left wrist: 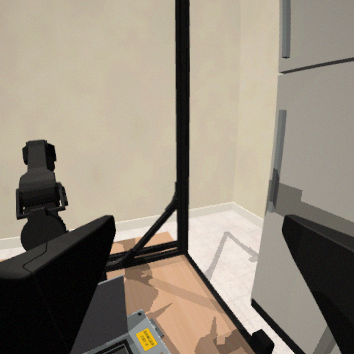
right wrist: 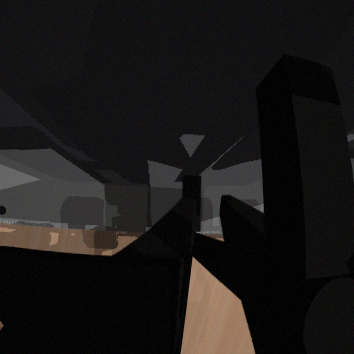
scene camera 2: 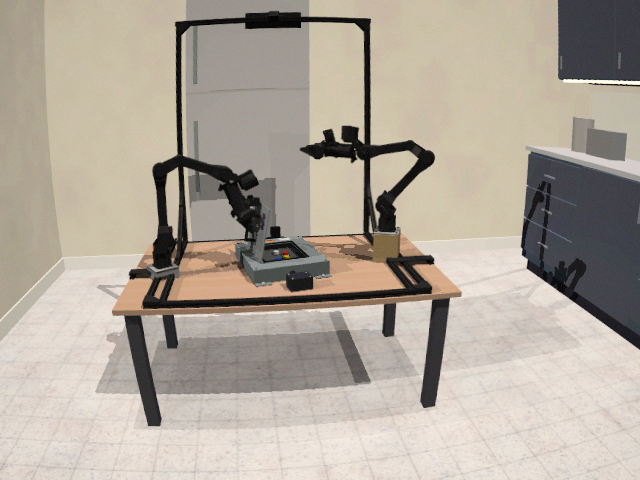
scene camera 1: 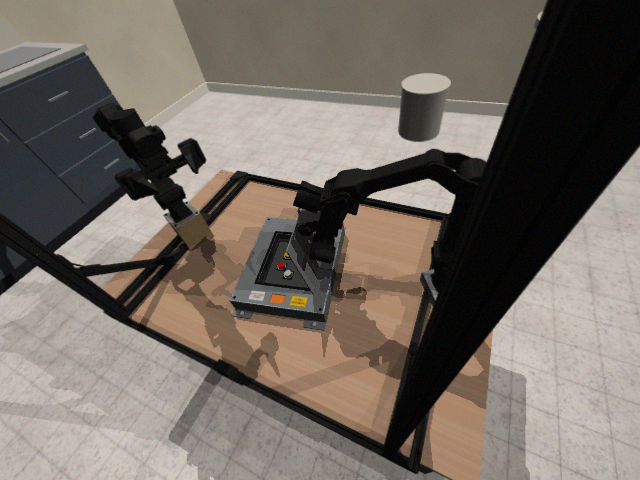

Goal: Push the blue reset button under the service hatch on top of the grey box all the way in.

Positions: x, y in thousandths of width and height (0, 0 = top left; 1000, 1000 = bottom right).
My left gripper (scene camera 1: 279, 378) is open and holds nothing. Further things: my right gripper (scene camera 1: 499, 507) and a dark service hatch (right wrist: 631, 290).
My left gripper shows as well in the left wrist view (left wrist: 564, 631). My right gripper shows as well in the right wrist view (right wrist: 583, 575) and in scene camera 2 (scene camera 2: 395, 484). The dark service hatch also shows in the left wrist view (left wrist: 298, 900).
